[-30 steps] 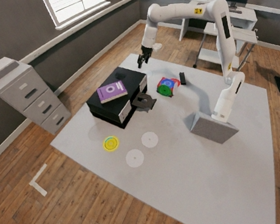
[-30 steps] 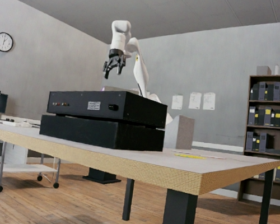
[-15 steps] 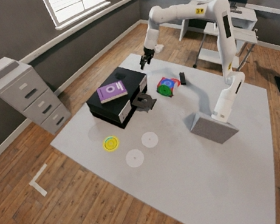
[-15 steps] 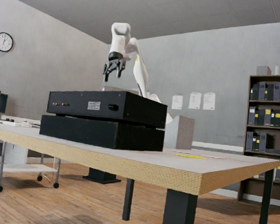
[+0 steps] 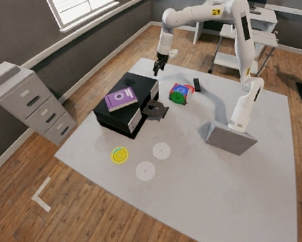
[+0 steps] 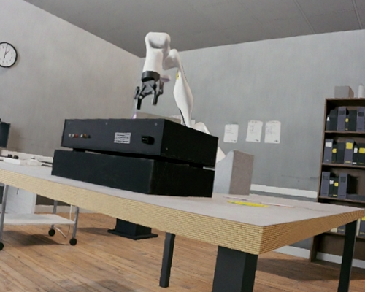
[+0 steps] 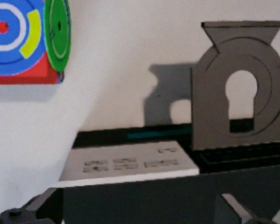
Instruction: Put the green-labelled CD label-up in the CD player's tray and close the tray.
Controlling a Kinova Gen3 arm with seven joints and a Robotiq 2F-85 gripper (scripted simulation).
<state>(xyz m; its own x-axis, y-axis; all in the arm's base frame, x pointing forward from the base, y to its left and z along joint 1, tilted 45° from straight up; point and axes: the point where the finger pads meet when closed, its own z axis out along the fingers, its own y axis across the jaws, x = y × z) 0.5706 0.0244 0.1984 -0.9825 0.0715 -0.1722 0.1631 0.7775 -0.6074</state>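
My hand is 250 mm above the CD, 130 mm past it and 60 mm to the left of it. The rest, counted from my hand: purple book 200 mm to the left, 200 mm ahead, 110 mm below; then black block 330 mm to the right, 300 mm below, 250 mm behind.
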